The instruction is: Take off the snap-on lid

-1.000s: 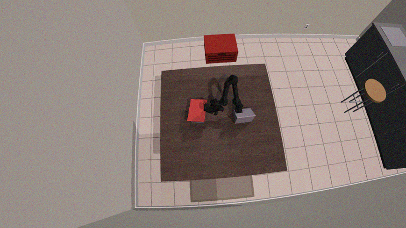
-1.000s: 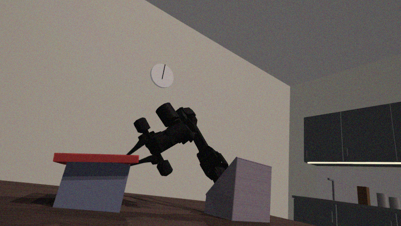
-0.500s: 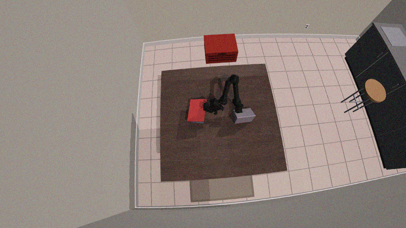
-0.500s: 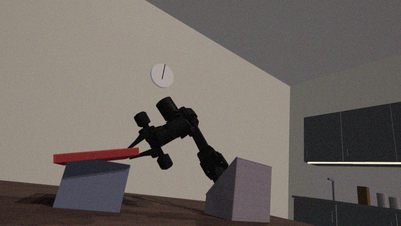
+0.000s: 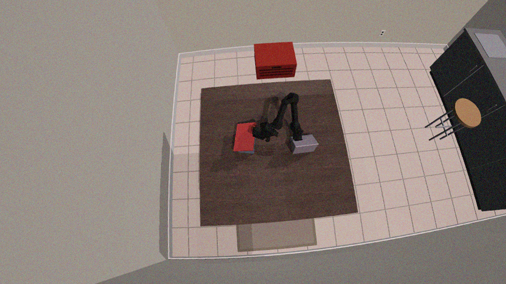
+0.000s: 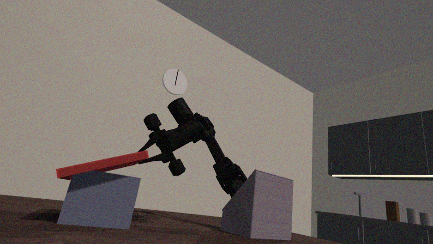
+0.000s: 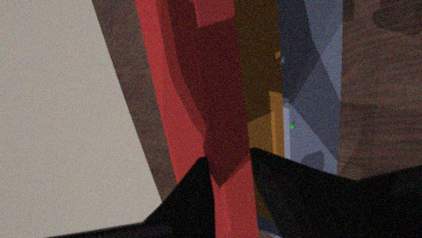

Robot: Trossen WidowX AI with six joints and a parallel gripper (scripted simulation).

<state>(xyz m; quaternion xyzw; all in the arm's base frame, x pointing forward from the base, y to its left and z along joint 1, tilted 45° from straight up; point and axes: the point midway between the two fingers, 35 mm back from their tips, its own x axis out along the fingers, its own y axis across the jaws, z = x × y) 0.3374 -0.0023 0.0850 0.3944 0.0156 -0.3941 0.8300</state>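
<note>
My gripper tip is now 7 cm short of the red lid, 3 cm above it and 2 cm to the left of it. Also, from my gripper tip: blue-grey storage box 10 cm below, 6 cm ahead, 2 cm to the right.
</note>
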